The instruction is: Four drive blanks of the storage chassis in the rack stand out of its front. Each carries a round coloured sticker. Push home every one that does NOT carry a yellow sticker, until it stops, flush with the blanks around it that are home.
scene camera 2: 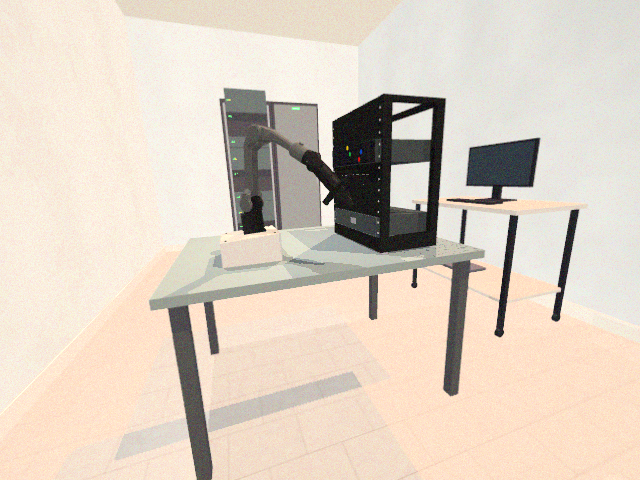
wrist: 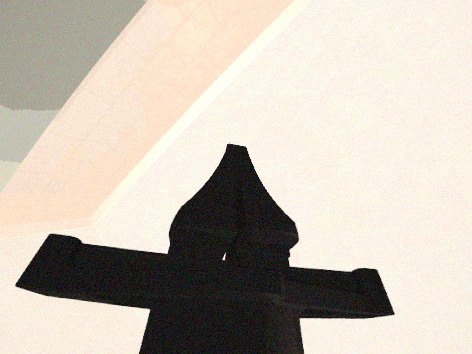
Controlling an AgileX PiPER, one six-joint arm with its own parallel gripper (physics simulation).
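The storage chassis [scene camera 2: 367, 150] is a dark unit in the upper half of the black rack [scene camera 2: 385, 180] in the scene view. Its front carries a yellow sticker [scene camera 2: 347, 148], a green sticker [scene camera 2: 349, 153], a blue sticker [scene camera 2: 360, 151] and a red sticker [scene camera 2: 359, 159]. The blanks are too dark and small to tell how far each stands out. My gripper [scene camera 2: 350, 199] [wrist: 234, 155] is shut, its two fingers together with nothing between them. It is beside the rack's front, below the stickers. The chassis does not show in the wrist view.
The rack stands on the table [scene camera 2: 310, 277], with a grey unit [scene camera 2: 356, 221] low in it. The arm's white base block [scene camera 2: 250, 250] is to the left. A cabinet [scene camera 2: 295, 155] stands behind. A side table [scene camera 2: 542, 205] with a monitor [scene camera 2: 502, 162] stands at the right.
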